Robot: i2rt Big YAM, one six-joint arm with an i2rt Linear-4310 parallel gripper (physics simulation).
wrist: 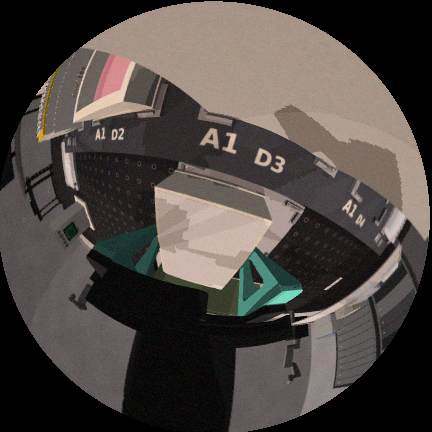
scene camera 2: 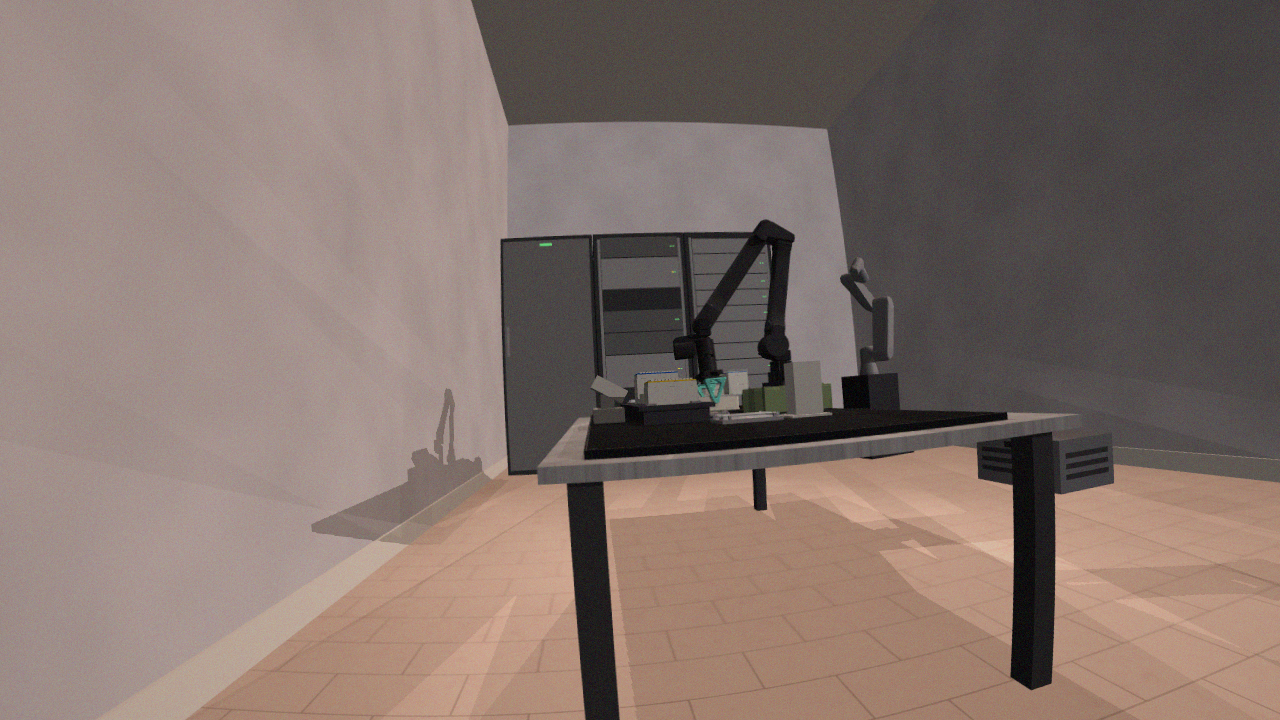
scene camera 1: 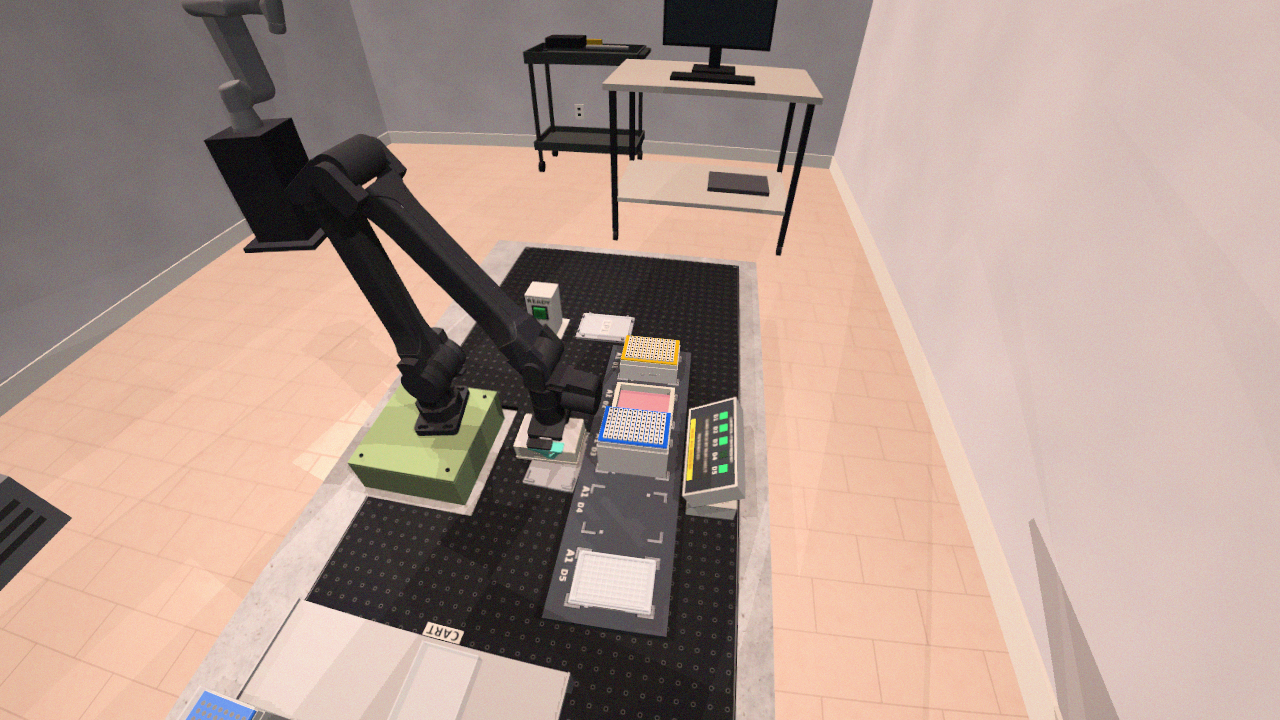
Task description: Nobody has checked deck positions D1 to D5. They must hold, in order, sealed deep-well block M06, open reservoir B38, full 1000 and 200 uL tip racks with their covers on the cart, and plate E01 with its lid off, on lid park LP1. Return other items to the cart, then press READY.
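Seen in the pictures: gripper, between the fingertips: [wrist: 203,234] [scene camera 1: 555,439]; arm's base, origin of its link: [scene camera 2: 782,386] [scene camera 1: 444,412].
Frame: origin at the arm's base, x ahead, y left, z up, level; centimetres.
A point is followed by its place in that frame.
Observation:
My gripper [scene camera 1: 547,447] {y -4.1, x 23.1, z -4.2 cm} [scene camera 2: 712,390] {y -4.1, x 23.1, z -4.2 cm} [wrist: 203,234] {y -4.1, x 23.1, z -4.2 cm} is shut on a cream block [scene camera 1: 576,433] {y -4.6, x 27.6, z -1.7 cm} [wrist: 210,235] {y -5.2, x 25.3, z -1.8 cm} with a plain flat top. The block is upright over a pale pad [scene camera 1: 547,475] {y -11.1, x 21.8, z -6.8 cm} [wrist: 289,216] {y -13.3, x 25.5, z -6.8 cm} beside D3; I cannot tell if they touch. An orange-topped tip rack [scene camera 1: 650,351] {y 14.1, x 43.4, z 3.2 cm} stands on D1, an open reservoir with pink inside [scene camera 1: 642,399] {y 4.0, x 41.2, z -1.5 cm} [wrist: 116,75] on D2, and a blue-topped tip rack [scene camera 1: 633,429] {y -10.6, x 38.9, z 6.8 cm} on D3. D4 is bare. A white plate [scene camera 1: 613,582] {y -34.6, x 35.0, z -1.5 cm} lies on D5. A flat whitish piece [scene camera 1: 605,327] {y 33.8, x 32.7, z -5.8 cm} lies near the READY box [scene camera 1: 542,302] {y 32.5, x 17.3, z 3.7 cm} [wrist: 70,231] {y 31.9, x 16.4, z 0.5 cm}.
The tilted status panel [scene camera 1: 713,447] {y -13.2, x 53.3, z 4.2 cm} beside the deck shows green lights, with none lit at D4. The cart [scene camera 1: 331,640] {y -43.3, x -7.1, z -1.6 cm} at the front bears a clear flat piece [scene camera 1: 434,682] {y -49.0, x 10.9, z 0.9 cm} and a blue item [scene camera 1: 219,707] {y -54.1, x -13.0, z 7.8 cm}. The green arm base [scene camera 1: 420,447] {y -8.8, x -2.4, z -0.1 cm} stands left of the block.

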